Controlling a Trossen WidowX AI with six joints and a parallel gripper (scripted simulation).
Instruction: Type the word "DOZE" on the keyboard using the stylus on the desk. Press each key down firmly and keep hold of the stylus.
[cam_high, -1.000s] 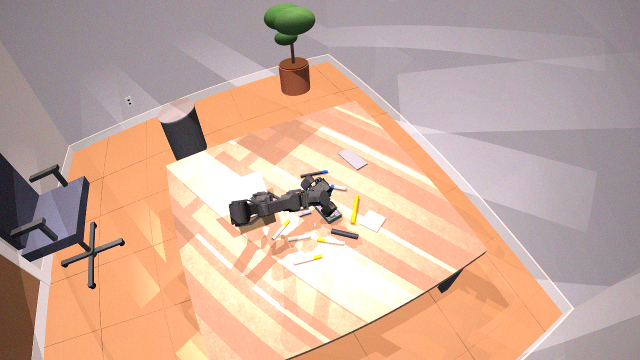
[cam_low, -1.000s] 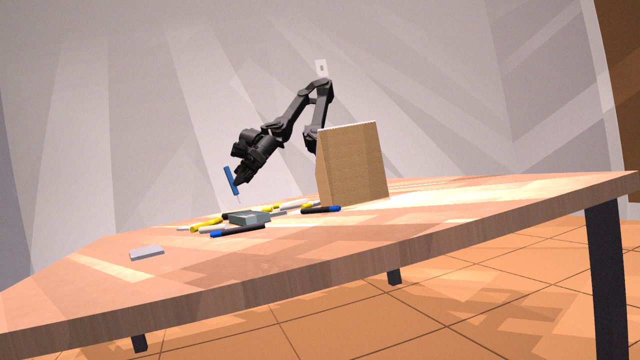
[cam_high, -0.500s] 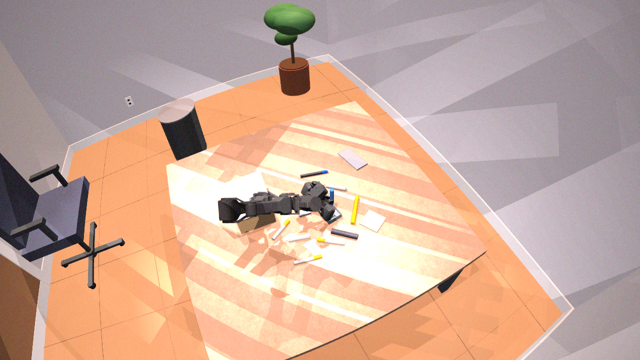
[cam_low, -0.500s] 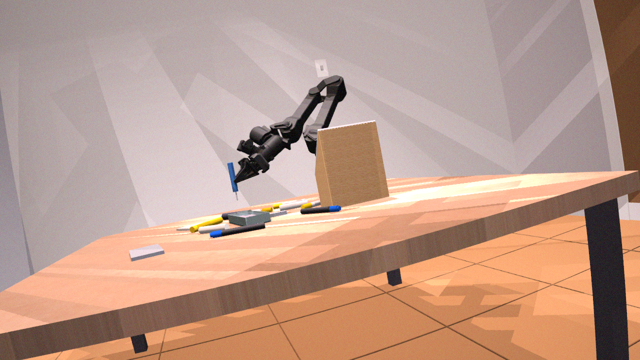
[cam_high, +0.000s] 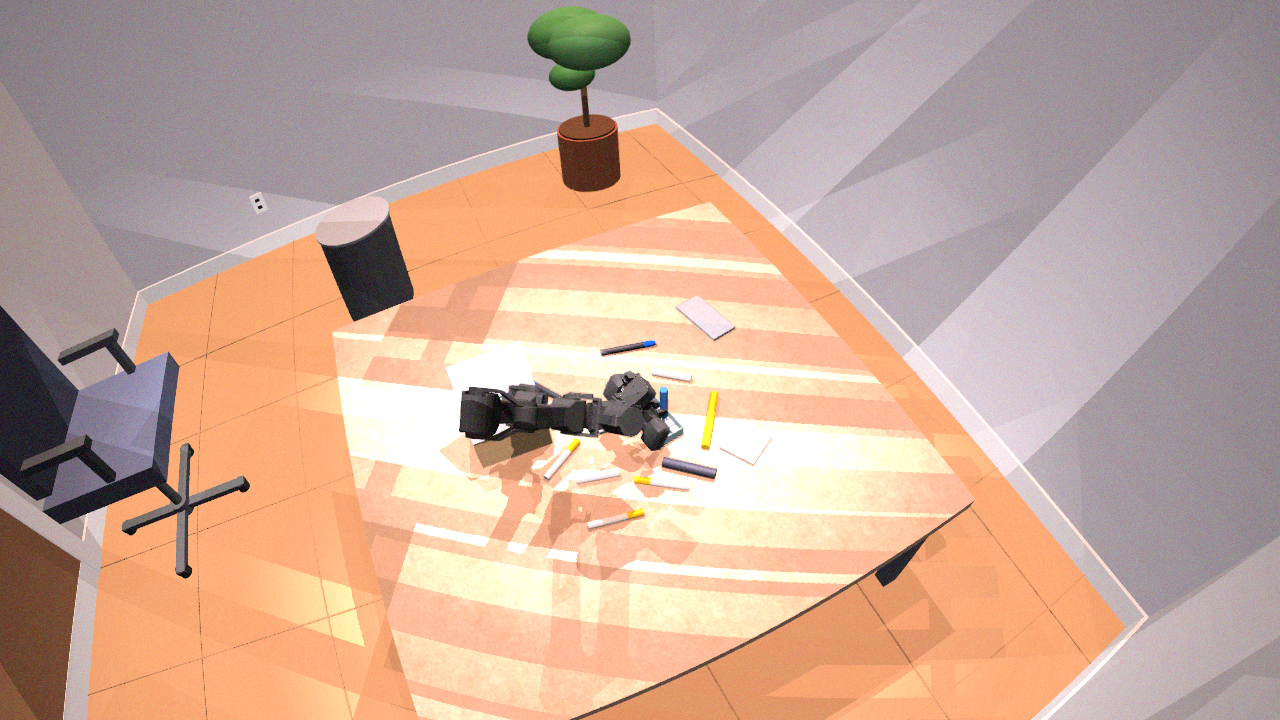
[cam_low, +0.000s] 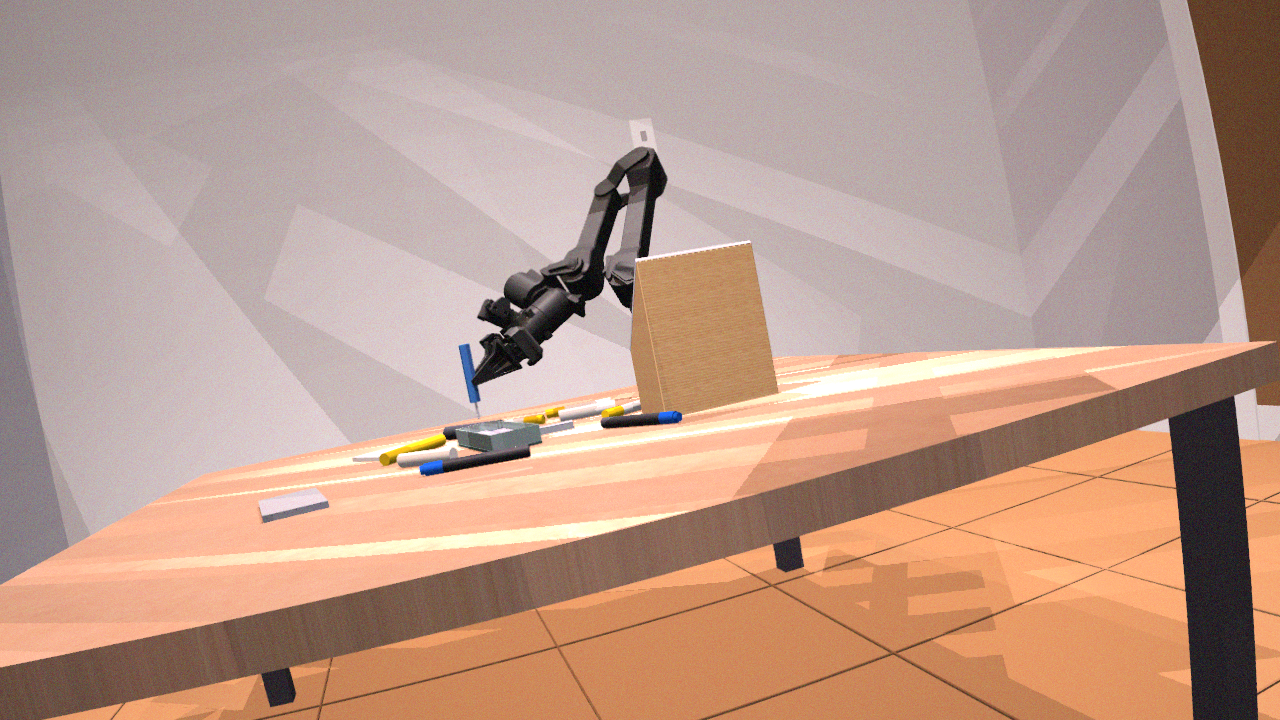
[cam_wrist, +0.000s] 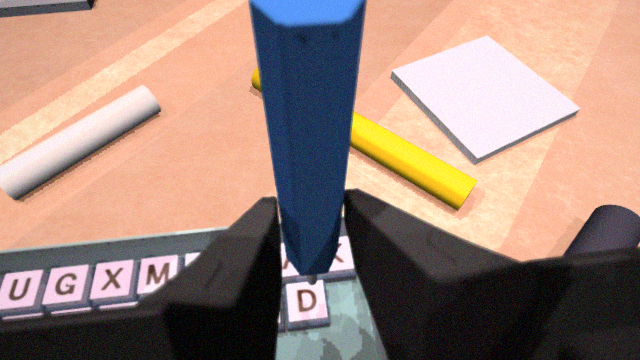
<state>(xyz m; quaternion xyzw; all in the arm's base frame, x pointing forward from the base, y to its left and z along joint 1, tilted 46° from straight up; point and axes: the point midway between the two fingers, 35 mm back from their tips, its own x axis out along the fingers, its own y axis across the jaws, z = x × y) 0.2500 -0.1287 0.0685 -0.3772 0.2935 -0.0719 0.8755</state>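
My gripper tip is 110 mm short of the yellow marker, 80 mm above it and 30 mm to the left of it. Also, from my gripper tip: dark pen (120 mm to the right, 80 mm below); blue stylus (20 mm below); white note (140 mm ahead, 120 mm to the right, 90 mm below).
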